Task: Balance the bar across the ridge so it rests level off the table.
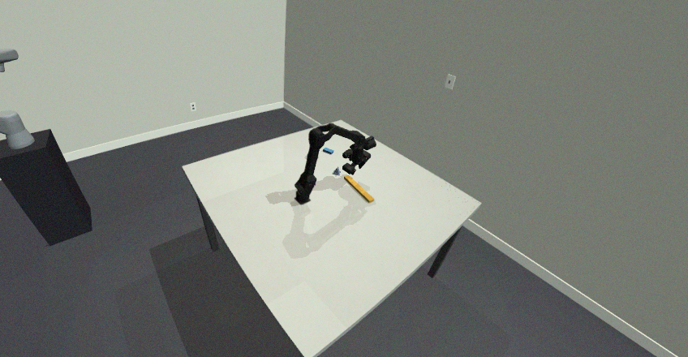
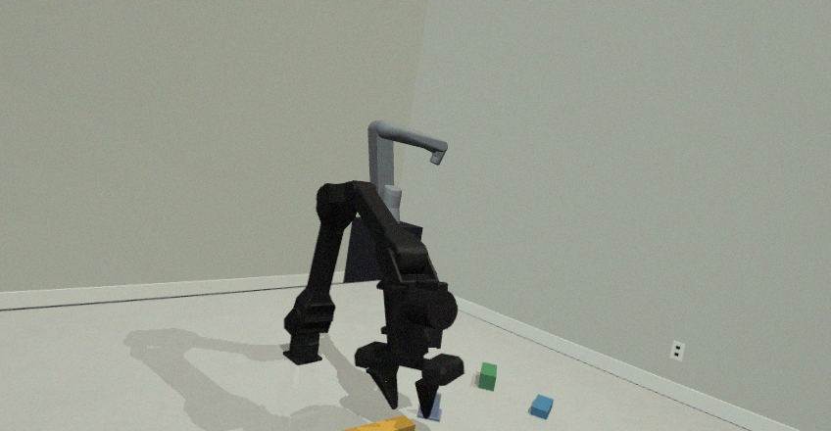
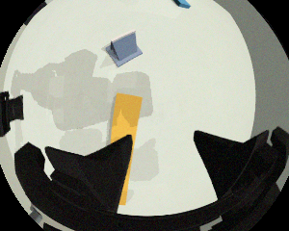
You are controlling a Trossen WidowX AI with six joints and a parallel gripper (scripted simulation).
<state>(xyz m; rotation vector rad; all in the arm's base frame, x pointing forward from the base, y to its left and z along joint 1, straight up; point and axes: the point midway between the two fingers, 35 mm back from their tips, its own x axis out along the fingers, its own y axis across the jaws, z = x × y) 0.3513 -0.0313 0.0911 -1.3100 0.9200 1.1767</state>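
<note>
Right now the orange bar is 5 cm behind my gripper tip, 8 cm to the right of it and 5 cm below it. From my gripper tip the other things lie so: blue cube 6 cm ahead, 33 cm to the left, 5 cm below; green cube 7 cm behind, 32 cm to the left, 4 cm below.
</note>
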